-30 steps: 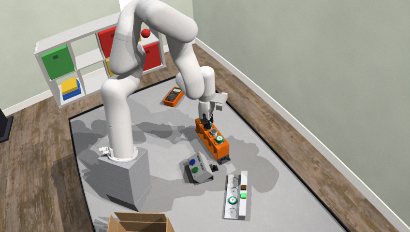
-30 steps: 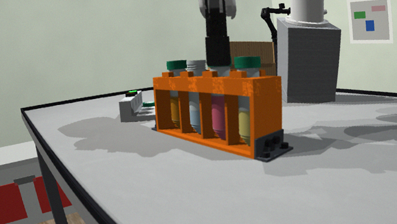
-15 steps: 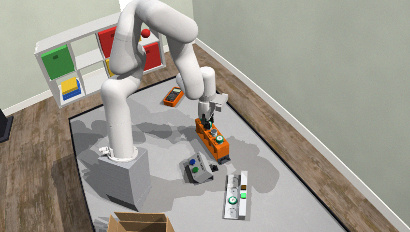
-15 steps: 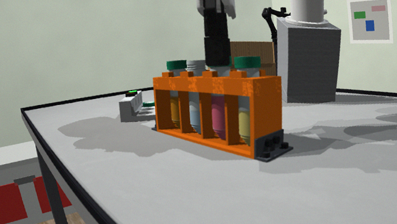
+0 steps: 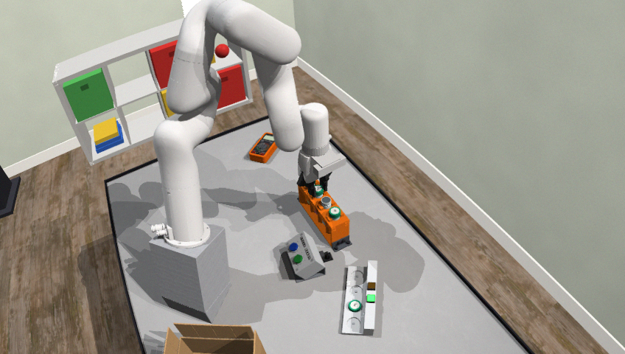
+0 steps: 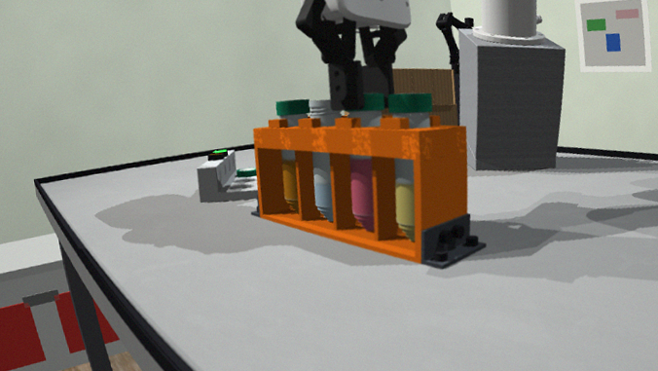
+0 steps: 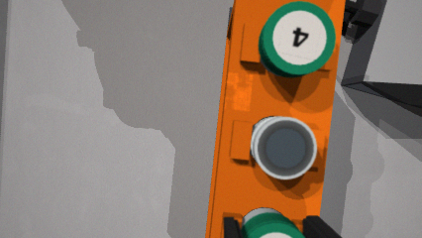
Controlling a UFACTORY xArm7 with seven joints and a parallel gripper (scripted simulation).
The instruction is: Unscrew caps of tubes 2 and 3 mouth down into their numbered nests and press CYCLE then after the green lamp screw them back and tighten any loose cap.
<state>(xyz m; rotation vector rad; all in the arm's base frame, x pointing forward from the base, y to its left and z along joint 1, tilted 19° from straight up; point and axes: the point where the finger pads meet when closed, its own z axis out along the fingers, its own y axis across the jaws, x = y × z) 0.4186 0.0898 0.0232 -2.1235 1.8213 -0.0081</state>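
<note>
My gripper is now 1 cm above the cap 2. The rest, counted from my hand: cap 4 (10 cm to the right, 2 cm below, 1 cm ahead); then tube 3 threaded neck (5 cm to the right, 1 cm below); then cap 1 (5 cm to the left, 2 cm below).
</note>
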